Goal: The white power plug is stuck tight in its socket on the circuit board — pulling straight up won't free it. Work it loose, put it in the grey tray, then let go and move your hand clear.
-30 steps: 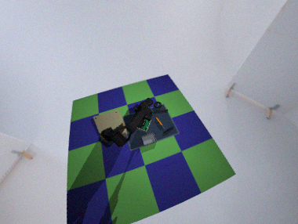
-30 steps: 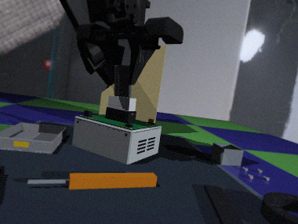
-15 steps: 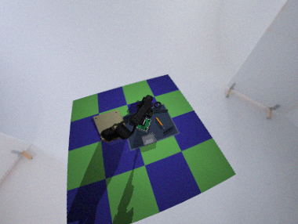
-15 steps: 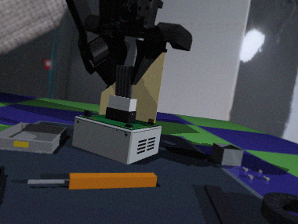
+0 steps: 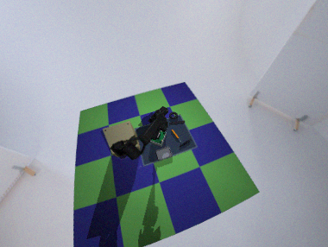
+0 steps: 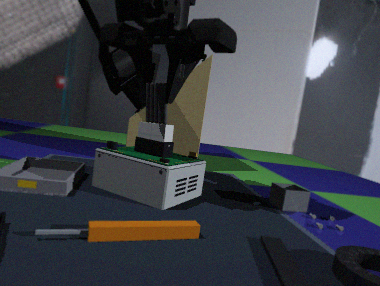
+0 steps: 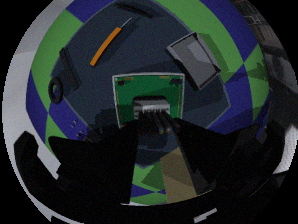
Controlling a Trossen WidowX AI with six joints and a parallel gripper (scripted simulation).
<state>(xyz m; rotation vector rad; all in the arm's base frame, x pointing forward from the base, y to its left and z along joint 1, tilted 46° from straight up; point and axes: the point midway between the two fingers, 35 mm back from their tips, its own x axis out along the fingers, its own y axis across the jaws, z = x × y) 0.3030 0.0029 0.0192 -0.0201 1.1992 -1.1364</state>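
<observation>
The white power plug is 3 cm below my gripper tip. Round my gripper tip: black bar 22 cm ahead, 12 cm below, 10 cm to the left; then dark mat 12 cm below, 5 cm ahead.
</observation>
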